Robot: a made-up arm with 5 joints. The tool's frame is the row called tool.
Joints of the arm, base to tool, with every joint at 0 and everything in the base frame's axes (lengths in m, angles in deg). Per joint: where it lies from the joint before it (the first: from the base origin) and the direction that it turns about. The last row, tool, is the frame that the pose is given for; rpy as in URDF.
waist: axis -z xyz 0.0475 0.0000 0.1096
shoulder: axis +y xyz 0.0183 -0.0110 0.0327
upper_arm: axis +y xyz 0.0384 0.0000 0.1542
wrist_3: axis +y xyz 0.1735 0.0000 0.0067
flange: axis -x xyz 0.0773 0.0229 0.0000
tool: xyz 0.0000 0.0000 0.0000 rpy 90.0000 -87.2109 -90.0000
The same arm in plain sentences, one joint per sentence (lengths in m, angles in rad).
The arm has five revolute joints in a row. What follows holds with every joint at zero, and every direction is one of the base frame's.
Joint 1 lies 0.0475 m along +x and 0.1096 m along +z from the base frame's origin and rotates about -z.
Joint 2 lies 0.0183 m along +x and 0.0110 m along -y and 0.0327 m along +z from joint 1 and rotates about +y.
Joint 3 lies 0.0384 m along +x and 0.1542 m along +z from joint 2 and rotates about +y.
Joint 4 lies 0.1735 m along +x and 0.0067 m along +z from joint 3 and rotates about +y.
Joint 5 lies 0.0773 m along +x and 0.0229 m along +y from joint 4 and rotates about -x.
The tool frame, which is the frame that the pose is given for, lies at the same point as joint 5; its axes are the base frame's turned by roll 1.5708, pitch -1.5221 and yaw -1.5708 rad (as in URDF: about the fixed x, then y, then z).

